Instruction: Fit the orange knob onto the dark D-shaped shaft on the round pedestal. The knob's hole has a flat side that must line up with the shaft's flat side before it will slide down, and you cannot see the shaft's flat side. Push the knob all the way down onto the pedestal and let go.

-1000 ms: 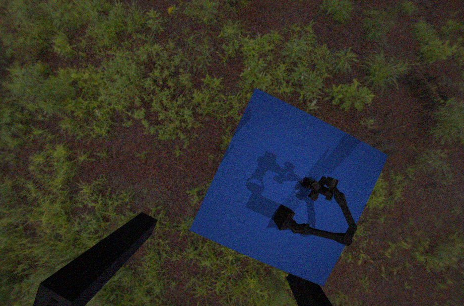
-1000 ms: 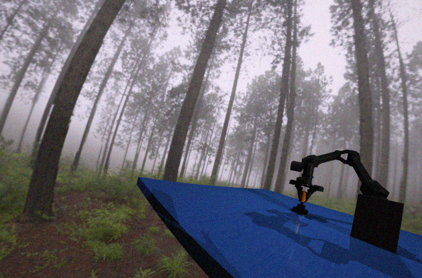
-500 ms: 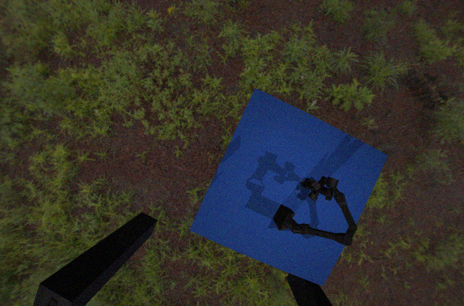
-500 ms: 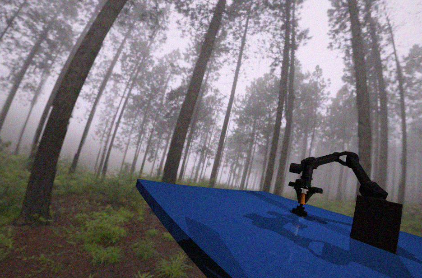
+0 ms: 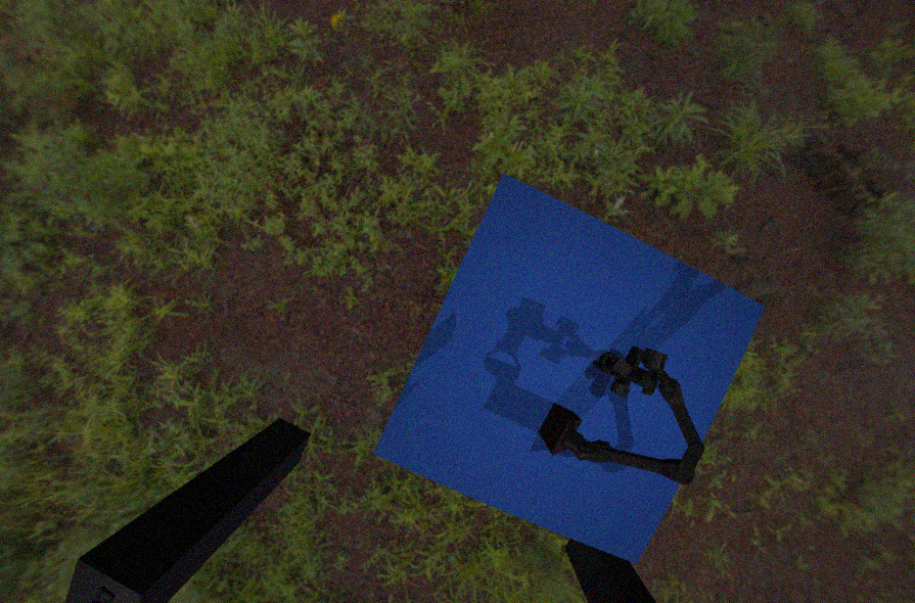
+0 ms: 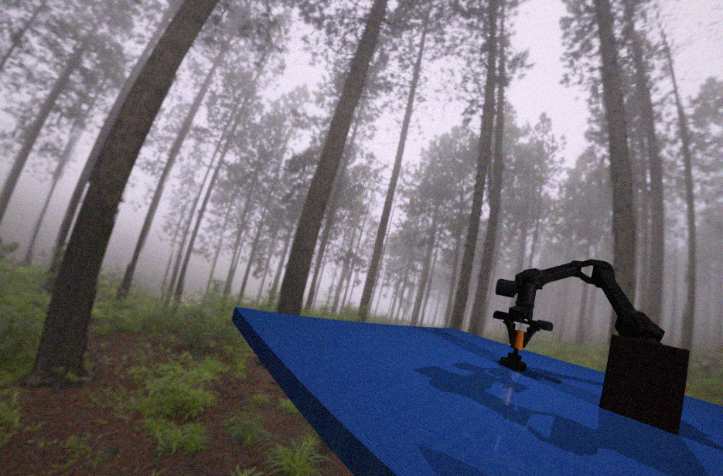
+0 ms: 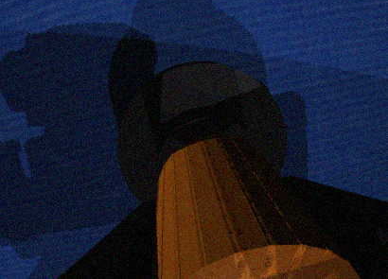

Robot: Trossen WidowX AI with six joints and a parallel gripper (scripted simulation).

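Now: the orange knob 2 cm above my gripper tip. Also, from my gripper tip: dark round pedestal 4 cm below.
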